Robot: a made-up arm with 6 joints.
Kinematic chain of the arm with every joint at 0, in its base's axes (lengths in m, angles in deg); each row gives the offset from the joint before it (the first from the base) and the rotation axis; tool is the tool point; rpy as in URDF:
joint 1: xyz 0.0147 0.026 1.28 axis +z
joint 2: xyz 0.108 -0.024 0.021 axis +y
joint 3: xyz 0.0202 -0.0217 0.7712 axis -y
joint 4: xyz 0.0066 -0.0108 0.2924 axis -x
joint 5: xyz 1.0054 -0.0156 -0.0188 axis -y
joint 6: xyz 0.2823 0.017 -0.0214 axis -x
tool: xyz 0.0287 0.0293 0 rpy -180 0 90
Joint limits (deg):
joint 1: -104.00..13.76
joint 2: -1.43..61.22
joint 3: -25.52..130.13
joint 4: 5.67..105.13
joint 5: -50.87..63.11
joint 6: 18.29..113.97
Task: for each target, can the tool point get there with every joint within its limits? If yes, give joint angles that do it. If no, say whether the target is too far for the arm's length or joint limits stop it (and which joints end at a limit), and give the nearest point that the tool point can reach.
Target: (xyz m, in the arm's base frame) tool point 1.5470 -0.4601 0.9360
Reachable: yes | joints -11.23 43.90 -8.37 59.39 -19.80 28.94
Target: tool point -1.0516 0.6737 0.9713
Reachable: no: joint limits stop it (at a limit: joint 2, joint 3, joint 4, joint 5, joint 6) | nearest point -0.9021 0.5829 2.6017 | short by 1.640 m
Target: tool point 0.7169 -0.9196 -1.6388
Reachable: no: too far | nearest point 0.6901 -0.8836 0.3448 | short by 1.984 m
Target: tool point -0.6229 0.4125 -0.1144
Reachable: no: joint limits stop it (at a limit: joint 1, joint 2, joint 3, joint 5) | nearest point -0.3747 -0.7919 0.4891 | short by 1.370 m
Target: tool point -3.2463 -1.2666 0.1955
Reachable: no: too far | nearest point -0.7052 -1.4238 0.7353 | short by 2.603 m
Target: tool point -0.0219 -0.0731 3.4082
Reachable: yes | joints -61.87 7.42 92.44 88.22 7.56 55.44
